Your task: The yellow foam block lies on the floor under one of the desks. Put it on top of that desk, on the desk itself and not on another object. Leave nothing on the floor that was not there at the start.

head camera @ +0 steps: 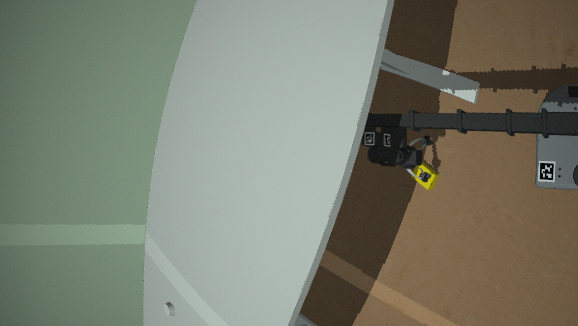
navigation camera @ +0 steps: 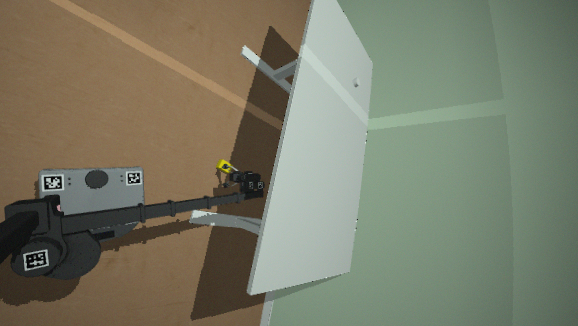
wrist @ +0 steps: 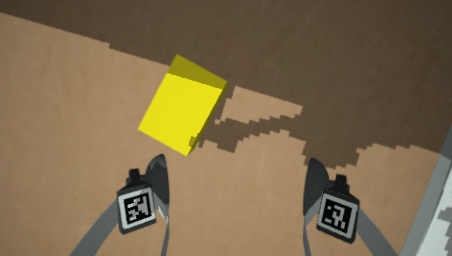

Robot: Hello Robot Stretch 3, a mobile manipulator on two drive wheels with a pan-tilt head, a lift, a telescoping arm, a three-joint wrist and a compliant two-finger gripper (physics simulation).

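The yellow foam block lies on the floor near the desk's front edge, at the border of the desk's shadow. My gripper is open and empty. In the head view one fingertip overlaps the block from above; I cannot tell its height over it. In the wrist view the block is beyond the left fingertip, partly in line with that finger and partly with the gap, and turned at an angle. The white desk stands beside the wrist, its top above the shaded floor.
A desk leg reaches out along the floor near the arm. A second leg stands at the desk's other end. A small round object is on the desktop. A green wall is behind.
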